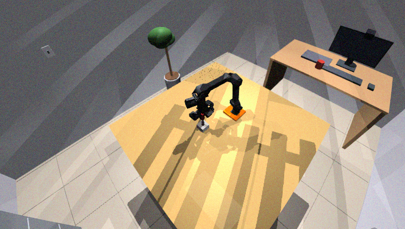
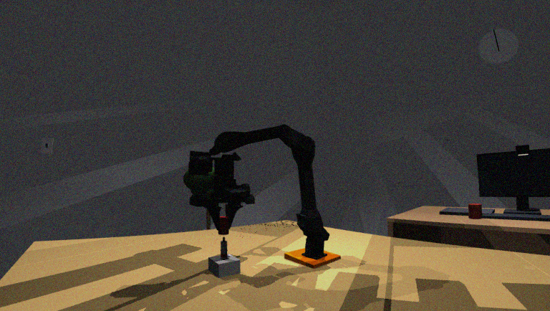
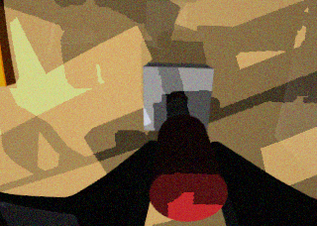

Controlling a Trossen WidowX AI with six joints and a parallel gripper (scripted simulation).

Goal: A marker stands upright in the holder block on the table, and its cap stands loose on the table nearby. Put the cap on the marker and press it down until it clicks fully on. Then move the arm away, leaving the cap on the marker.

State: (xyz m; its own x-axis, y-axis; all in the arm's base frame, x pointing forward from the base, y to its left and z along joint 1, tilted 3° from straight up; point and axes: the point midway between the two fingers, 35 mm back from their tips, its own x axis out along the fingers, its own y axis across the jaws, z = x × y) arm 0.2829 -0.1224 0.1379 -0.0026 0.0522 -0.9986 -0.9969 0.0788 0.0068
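The grey holder block is 11 cm below my gripper tip. The rest, counted from my gripper tip: red marker cap: 1 cm above.
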